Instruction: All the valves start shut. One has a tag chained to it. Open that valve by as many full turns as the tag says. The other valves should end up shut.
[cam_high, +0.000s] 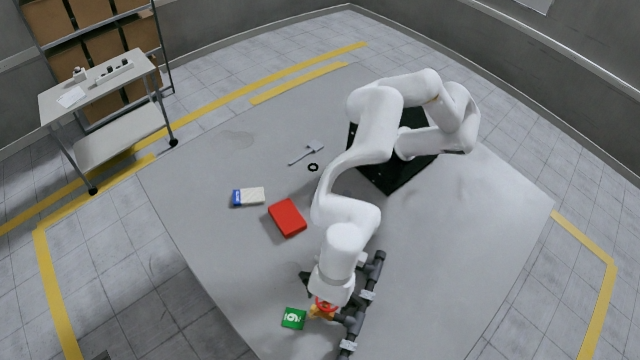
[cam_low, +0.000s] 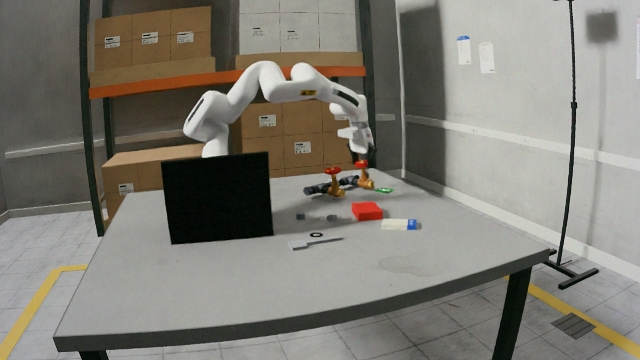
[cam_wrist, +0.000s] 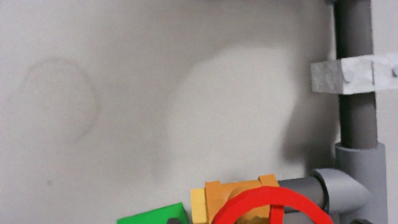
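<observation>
The green tag is 7 cm ahead of my hand, 3 cm to the right of it and 11 cm below it. Round my hand: grey nut (23 cm behind, 32 cm to the right, 11 cm below); white-and-blue box (5 cm behind, 47 cm to the right, 11 cm below); red block (11 cm behind, 32 cm to the right, 10 cm below).
</observation>
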